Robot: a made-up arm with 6 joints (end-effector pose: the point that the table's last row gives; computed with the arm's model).
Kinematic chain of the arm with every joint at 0, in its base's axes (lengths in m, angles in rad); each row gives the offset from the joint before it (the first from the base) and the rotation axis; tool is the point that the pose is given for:
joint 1: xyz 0 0 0.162 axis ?
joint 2: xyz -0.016 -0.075 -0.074 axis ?
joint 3: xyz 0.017 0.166 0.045 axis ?
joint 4: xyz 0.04 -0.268 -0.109 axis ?
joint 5: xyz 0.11 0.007 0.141 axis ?
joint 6: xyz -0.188 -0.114 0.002 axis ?
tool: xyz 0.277 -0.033 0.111
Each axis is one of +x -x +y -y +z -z.
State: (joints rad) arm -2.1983 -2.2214 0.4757 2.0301 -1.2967 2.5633
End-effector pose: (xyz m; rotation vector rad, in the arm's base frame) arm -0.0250 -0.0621 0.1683 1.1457 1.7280 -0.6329
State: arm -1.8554 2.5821 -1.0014 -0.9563 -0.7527 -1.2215
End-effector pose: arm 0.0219 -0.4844 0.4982 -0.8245 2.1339 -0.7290
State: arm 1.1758 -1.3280 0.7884 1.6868 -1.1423 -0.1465
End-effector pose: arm 0.0848 0.0068 0.2928 -1.1485 -0.3847 -1.3953
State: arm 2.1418 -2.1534 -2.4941 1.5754 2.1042 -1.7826
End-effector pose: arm 0.2462 -0.2436 0.0515 1.2079 0.0574 2.3385
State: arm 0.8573 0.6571 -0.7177 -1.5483 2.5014 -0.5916
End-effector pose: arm 0.2443 -0.3261 0.1262 1.4475 -1.5970 -2.0326
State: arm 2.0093 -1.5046 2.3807 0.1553 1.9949 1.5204
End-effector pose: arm 0.0722 -0.4393 -0.2879 0.8032 2.4974 -0.7464
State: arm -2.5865 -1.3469 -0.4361 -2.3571 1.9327 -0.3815
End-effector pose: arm -0.3005 0.0563 0.3703 0.4200 -2.6672 1.4860
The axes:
joint 1: -y
joint 2: -z
joint 3: -z
joint 4: -x
joint 5: -y
joint 6: +x

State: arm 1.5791 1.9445 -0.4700 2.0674 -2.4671 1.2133
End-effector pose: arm -0.0210 -0.2467 0.2092 -1.4539 -0.8725 1.9978
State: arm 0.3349 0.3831 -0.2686 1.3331 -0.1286 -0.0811
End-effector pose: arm 0.2738 -0.0176 0.3067 -1.3538 -0.0828 -0.4077
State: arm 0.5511 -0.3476 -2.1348 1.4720 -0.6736 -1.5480
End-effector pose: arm -0.0637 0.3570 -0.0296 1.6986 2.1073 0.3115
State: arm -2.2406 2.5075 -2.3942 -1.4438 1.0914 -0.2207
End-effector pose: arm -0.2275 -0.7796 0.2246 -0.4022 1.0186 -1.3888
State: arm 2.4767 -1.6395 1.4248 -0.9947 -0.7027 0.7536
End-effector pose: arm 0.0129 -0.4929 0.4581 0.2838 -0.9923 1.5764
